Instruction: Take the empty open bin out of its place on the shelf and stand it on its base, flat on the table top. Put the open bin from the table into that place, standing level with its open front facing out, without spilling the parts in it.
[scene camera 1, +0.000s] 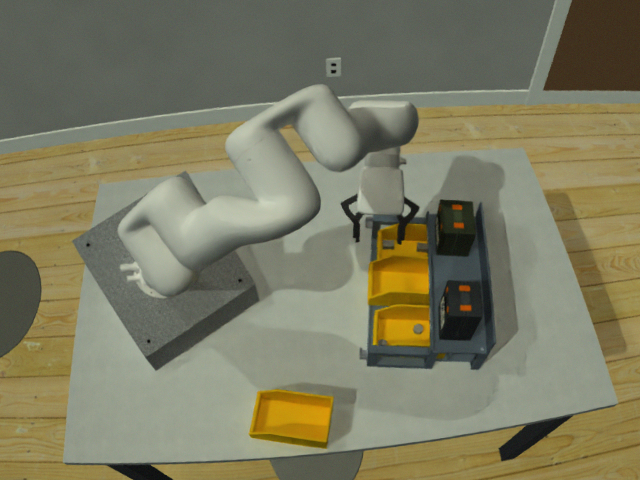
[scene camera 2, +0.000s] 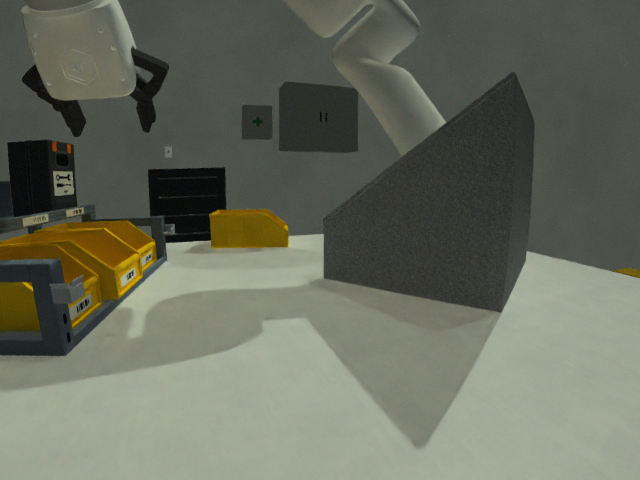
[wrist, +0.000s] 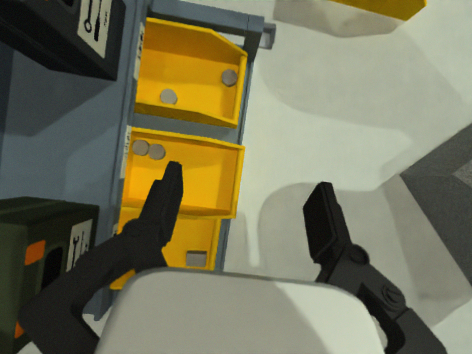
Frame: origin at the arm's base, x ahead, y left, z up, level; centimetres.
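Where they show: gripper, fingertip midpoint: (scene camera 1: 378, 242) (scene camera 2: 114, 127) (wrist: 247, 185); arm's base, link origin: (scene camera 2: 440, 165).
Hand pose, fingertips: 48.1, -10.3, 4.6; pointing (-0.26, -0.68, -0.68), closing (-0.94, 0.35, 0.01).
Note:
Things, the pixels of their centre, and the offset from my fingertips, as dx, dy, dz.
- open yellow bin, body centre: (wrist: 180, 174) (scene camera 2: 68, 263) (scene camera 1: 404, 281) +7.3, -2.1, -17.3
- shelf, body centre: (wrist: 141, 154) (scene camera 2: 44, 236) (scene camera 1: 423, 282) +10.6, -5.4, -13.9
- empty yellow bin, body centre: (scene camera 1: 291, 418) (scene camera 2: 250, 227) -28.2, -26.8, -18.2
- bin with square parts, body centre: (scene camera 2: 6, 287) (wrist: 156, 243) (scene camera 1: 411, 248) +12.7, +6.7, -17.6
- green case, body centre: (wrist: 19, 261) (scene camera 1: 454, 228) +21.2, +2.7, -6.9
- black case, body centre: (scene camera 2: 44, 178) (scene camera 1: 459, 311) +12.5, -18.7, -5.7
An open yellow bin (scene camera 1: 398, 281) (scene camera 2: 123, 260) (wrist: 202, 175) with two round grey parts near its back stands in the middle place of the shelf (scene camera 1: 456, 268) (scene camera 2: 51, 322) (wrist: 95, 150). Its front end sticks out slightly past its neighbours. In the wrist view it lies against the square-part bin and a gap parts it from the other; I cannot tell whether it is fully level. The empty yellow bin (scene camera 1: 292, 415) (scene camera 2: 248, 229) (wrist: 382, 4) stands on its base on the table top. My gripper (scene camera 1: 378, 241) (scene camera 2: 112, 132) (wrist: 247, 185) is open and empty, high above the shelf's front edge, apart from the bins.
A bin with square parts (scene camera 1: 410, 235) (wrist: 197, 235) and one with round parts (scene camera 1: 395, 330) (wrist: 195, 82) flank the middle place. A green case (scene camera 1: 455, 227) (wrist: 35, 235) and a black case (scene camera 1: 461, 310) (scene camera 2: 41, 175) stand on the upper board. The arm's grey block (scene camera 1: 206, 304) (scene camera 2: 423, 232) stands at the left.

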